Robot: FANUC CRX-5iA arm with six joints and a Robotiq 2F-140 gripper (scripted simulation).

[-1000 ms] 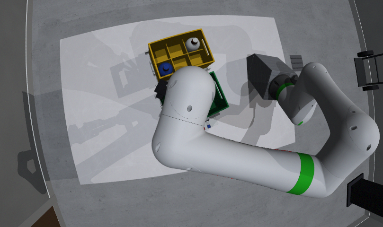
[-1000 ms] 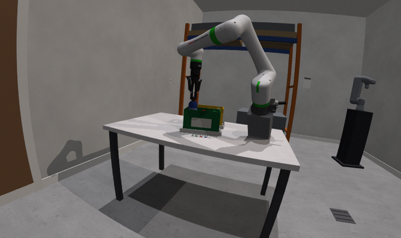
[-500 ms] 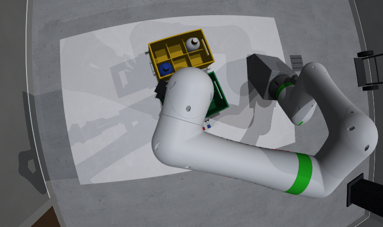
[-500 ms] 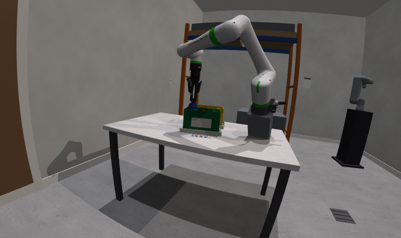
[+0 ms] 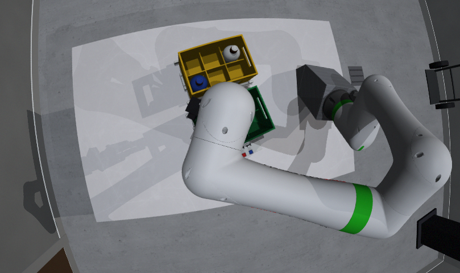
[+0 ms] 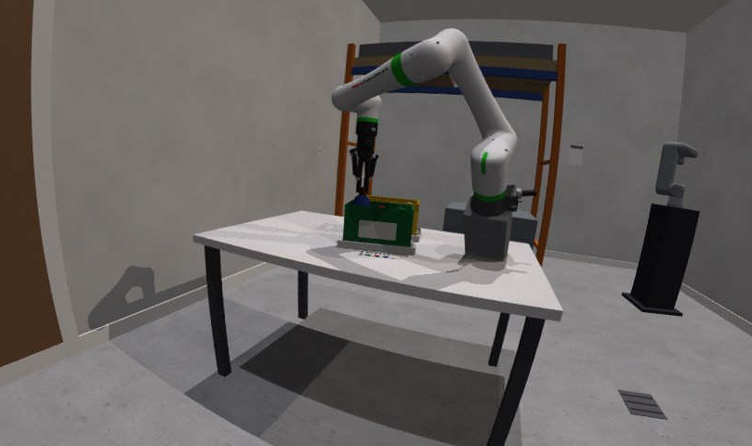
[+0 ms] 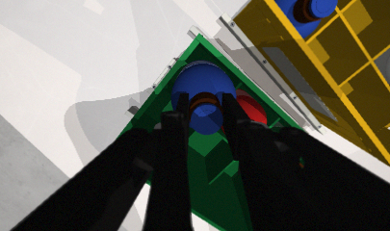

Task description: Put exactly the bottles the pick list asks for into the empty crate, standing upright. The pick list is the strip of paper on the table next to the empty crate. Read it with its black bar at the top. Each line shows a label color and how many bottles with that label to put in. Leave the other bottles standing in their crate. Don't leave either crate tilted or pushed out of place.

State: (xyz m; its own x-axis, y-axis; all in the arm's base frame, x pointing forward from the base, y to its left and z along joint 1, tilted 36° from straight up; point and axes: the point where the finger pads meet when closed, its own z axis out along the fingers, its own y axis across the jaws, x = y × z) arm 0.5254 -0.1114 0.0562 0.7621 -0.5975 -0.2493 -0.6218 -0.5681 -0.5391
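Right now the blue-label bottle is 80 mm below my hand. Round my hand: red bottle 90 mm behind, 10 mm to the right, 160 mm below; green crate 100 mm behind, 30 mm to the left, 160 mm below; green-label bottle 180 mm behind, 30 mm to the right, 160 mm below.
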